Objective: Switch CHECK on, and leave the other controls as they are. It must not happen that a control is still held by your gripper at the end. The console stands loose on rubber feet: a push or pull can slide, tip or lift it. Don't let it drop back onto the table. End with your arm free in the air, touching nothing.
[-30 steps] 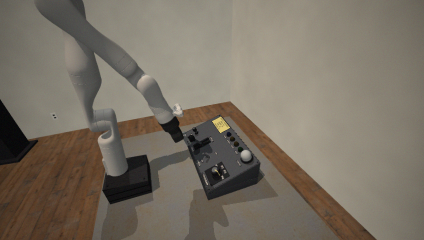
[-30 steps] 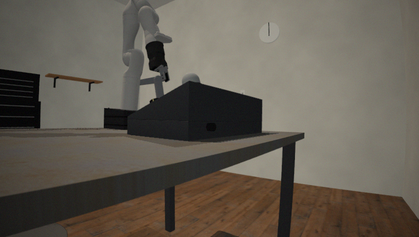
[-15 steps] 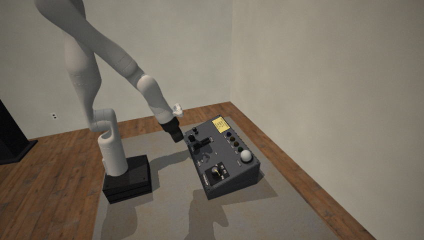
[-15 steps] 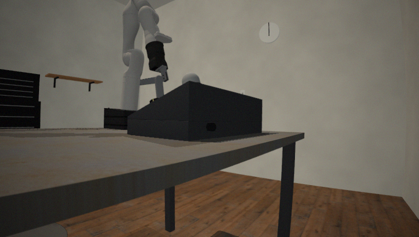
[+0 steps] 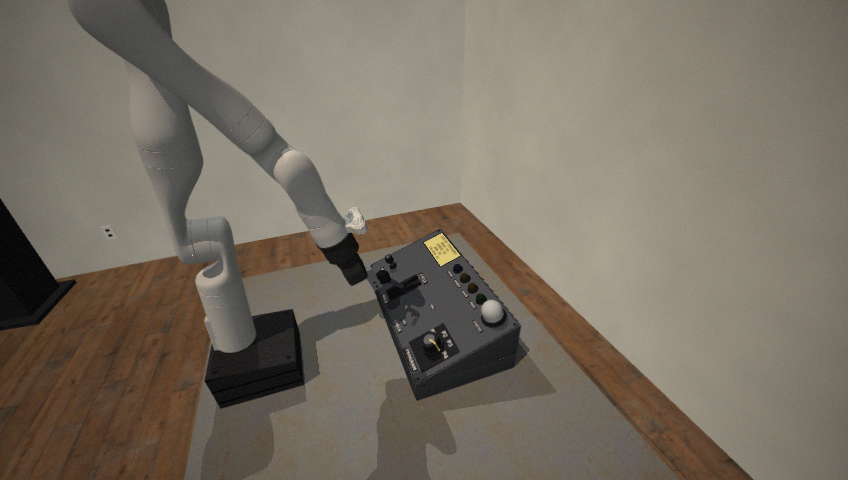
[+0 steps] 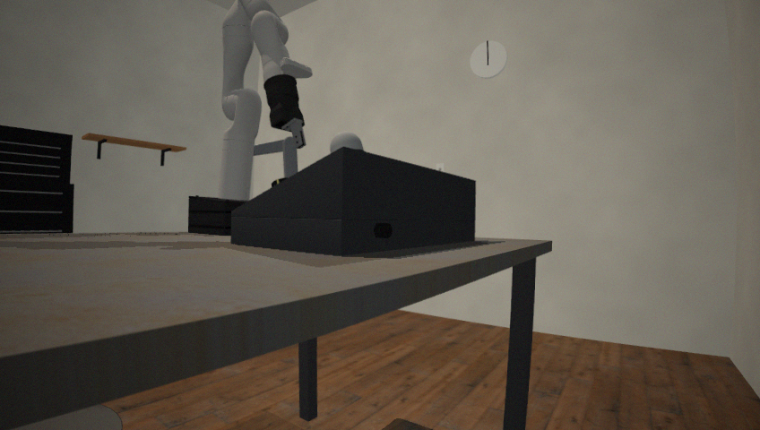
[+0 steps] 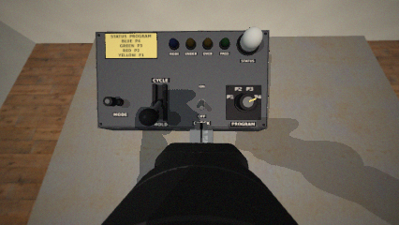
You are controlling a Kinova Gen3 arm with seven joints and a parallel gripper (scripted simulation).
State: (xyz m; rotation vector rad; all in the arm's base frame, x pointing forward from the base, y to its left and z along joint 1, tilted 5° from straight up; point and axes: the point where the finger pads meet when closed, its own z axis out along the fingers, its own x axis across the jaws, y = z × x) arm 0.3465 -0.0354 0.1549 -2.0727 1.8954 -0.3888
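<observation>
My gripper is now 9 cm short of the check toggle, 1 cm to the right of it and 12 cm above it. From my hand the other things lie so: program dial: 11 cm ahead, 12 cm to the right, 12 cm below; then dark console: 12 cm ahead, 7 cm to the left, 14 cm below; then black-knobbed cycle lever: 6 cm ahead, 13 cm to the left, 11 cm below.
</observation>
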